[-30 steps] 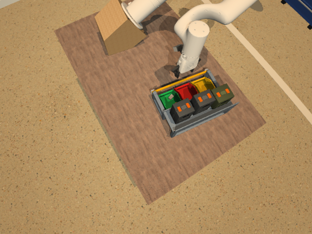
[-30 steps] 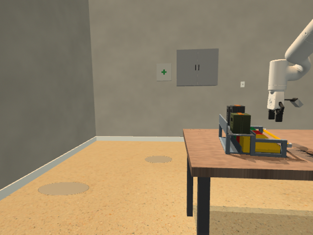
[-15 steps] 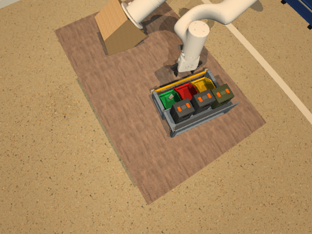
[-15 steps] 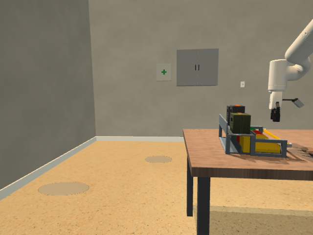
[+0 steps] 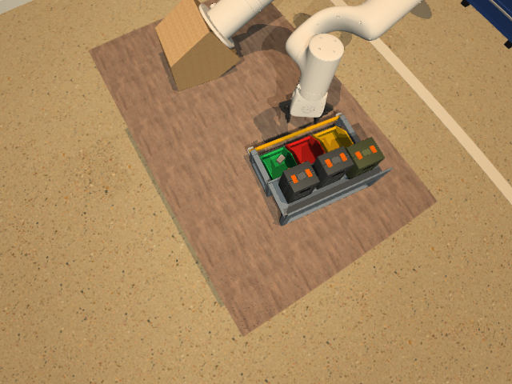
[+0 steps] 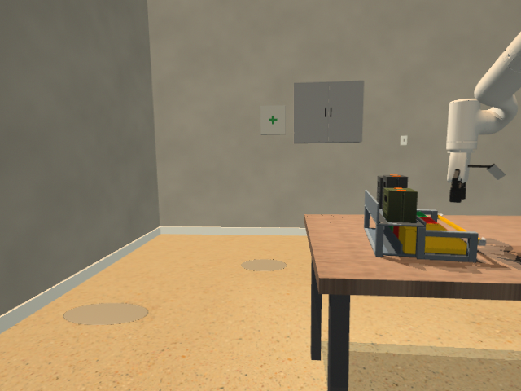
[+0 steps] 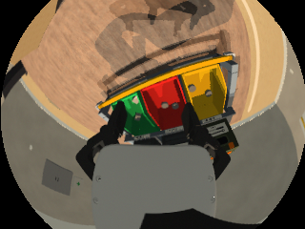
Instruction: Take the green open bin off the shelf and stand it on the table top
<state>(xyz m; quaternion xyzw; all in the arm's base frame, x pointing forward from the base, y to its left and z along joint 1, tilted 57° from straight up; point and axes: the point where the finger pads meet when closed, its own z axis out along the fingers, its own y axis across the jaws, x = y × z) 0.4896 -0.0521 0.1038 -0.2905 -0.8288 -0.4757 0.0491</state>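
Now: the yellow rod 100 mm below my hand. The rest, counted from my hand: yellow bin: 120 mm ahead, 100 mm to the left, 120 mm below; red bin: 100 mm ahead, 10 mm to the right, 120 mm below; green open bin: 90 mm ahead, 120 mm to the right, 120 mm below.
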